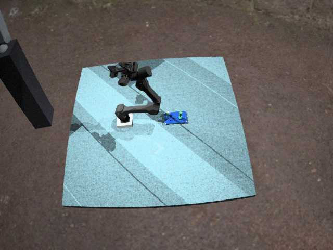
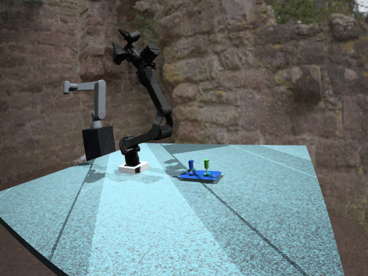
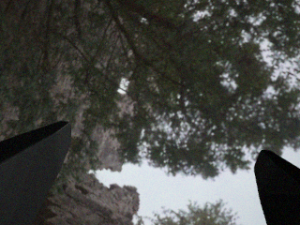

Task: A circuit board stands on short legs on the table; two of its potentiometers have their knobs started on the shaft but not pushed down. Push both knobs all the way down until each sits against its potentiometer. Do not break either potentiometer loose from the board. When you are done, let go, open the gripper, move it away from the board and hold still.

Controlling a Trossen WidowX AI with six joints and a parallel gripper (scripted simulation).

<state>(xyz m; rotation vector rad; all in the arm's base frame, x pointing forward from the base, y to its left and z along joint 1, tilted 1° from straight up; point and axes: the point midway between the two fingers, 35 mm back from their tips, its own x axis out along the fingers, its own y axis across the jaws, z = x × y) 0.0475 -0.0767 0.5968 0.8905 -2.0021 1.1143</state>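
Now: gripper tip 30 cm short of the blue knob, 4 cm to the right of it and 59 cm above it. The rest, counted from my gripper tip: green knob 37 cm ahead, 4 cm to the left, 59 cm below.
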